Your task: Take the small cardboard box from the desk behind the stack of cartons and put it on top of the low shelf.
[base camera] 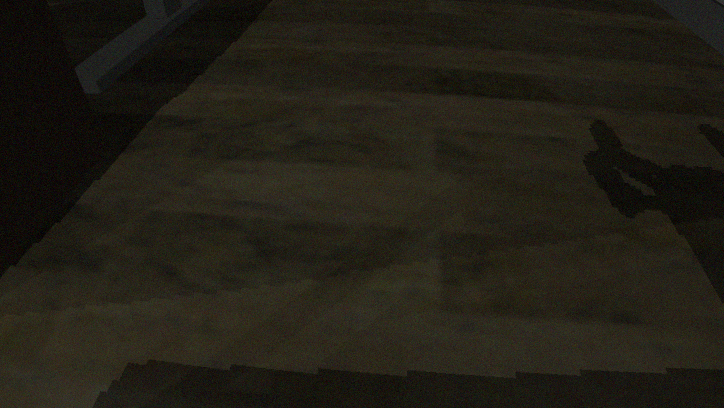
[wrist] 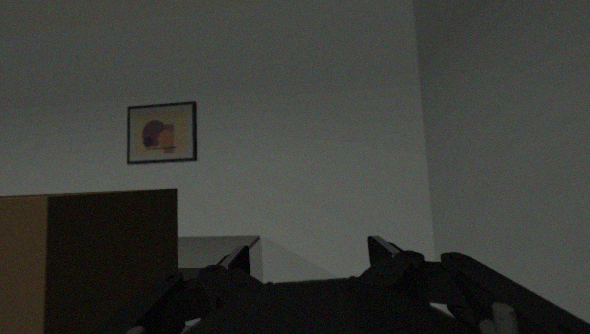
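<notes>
The gripper appears in the pictures, together with a framed picture and a stack of brown cartons.
</notes>
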